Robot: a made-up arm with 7 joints.
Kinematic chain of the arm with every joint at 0, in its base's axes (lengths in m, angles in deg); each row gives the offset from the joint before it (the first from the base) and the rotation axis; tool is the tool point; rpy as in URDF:
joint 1: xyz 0 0 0.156 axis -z
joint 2: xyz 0 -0.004 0.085 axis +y
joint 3: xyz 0 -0.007 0.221 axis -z
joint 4: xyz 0 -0.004 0.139 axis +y
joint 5: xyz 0 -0.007 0.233 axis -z
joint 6: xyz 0 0 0.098 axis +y
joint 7: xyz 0 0 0.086 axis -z
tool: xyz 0 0 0 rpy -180 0 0
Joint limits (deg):
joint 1: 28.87..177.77
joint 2: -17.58..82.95
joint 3: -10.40..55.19
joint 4: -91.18..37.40
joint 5: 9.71..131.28
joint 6: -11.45..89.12
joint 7: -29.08..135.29
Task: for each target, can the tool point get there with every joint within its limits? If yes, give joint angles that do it. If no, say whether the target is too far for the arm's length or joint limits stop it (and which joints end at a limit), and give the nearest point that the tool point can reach.
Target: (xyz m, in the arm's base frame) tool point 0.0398 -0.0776 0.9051
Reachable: yes | joints 46.71 40.27 -0.35 -61.21 31.18 0.01 62.55
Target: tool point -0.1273 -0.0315 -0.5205
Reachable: no: joint limits stop it (at a limit: joint 2, joint 4, joint 5, joint 6) | nearest point -0.5838 -0.1445 0.0430 | short by 0.734 m
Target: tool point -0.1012 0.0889 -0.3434
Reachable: no: joint limits stop it (at a limit: joint 1, joint 2, joint 4, joint 5, joint 6) | nearest point -0.6025 0.0246 0.0455 | short by 0.638 m
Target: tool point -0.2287 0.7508 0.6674
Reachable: no: too far | nearest point -0.1525 0.5006 0.6352 | short by 0.263 m
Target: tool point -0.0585 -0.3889 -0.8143
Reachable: no: too far | nearest point -0.0924 -0.6144 0.0348 | short by 0.879 m
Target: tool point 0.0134 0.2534 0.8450
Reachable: yes | joints 88.73 3.78 24.14 -51.77 86.55 70.99 43.37
